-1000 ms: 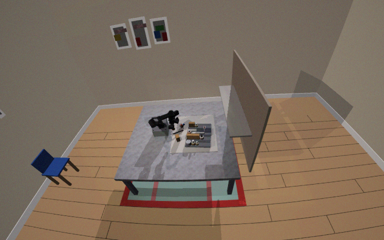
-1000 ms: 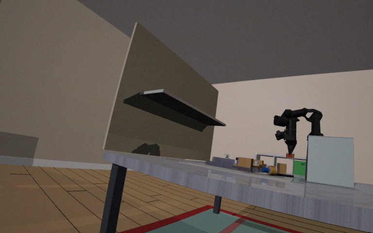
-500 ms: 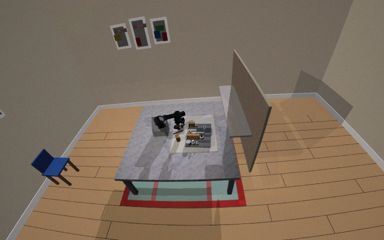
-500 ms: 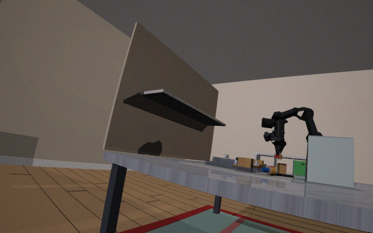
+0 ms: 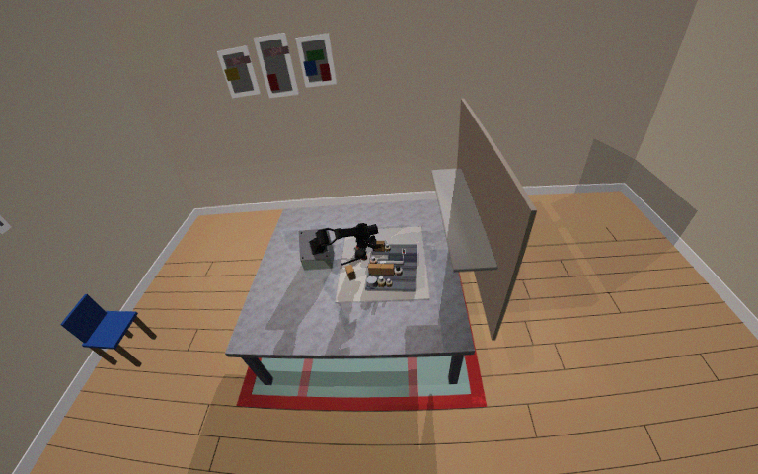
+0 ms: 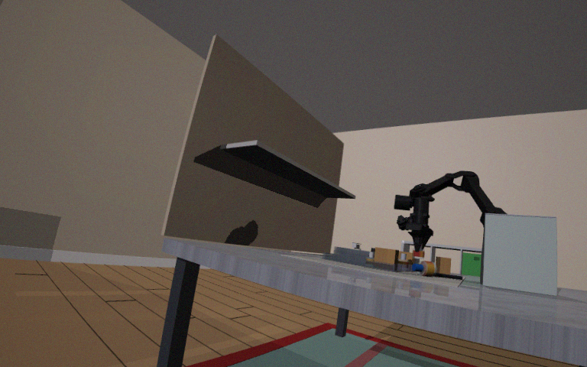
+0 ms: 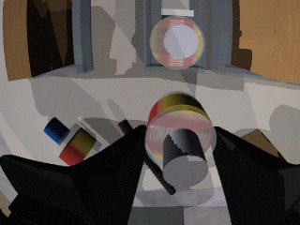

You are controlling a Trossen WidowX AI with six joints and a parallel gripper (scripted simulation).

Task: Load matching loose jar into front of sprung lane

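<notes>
Right now my gripper tip is 90 mm past the thin black rod, 20 mm to the right of it and 70 mm above it. The rest, counted from my gripper tip: brown box: 70 mm behind, 110 mm to the right, 40 mm below; shelf: 560 mm ahead, 90 mm to the left, 290 mm above.
</notes>
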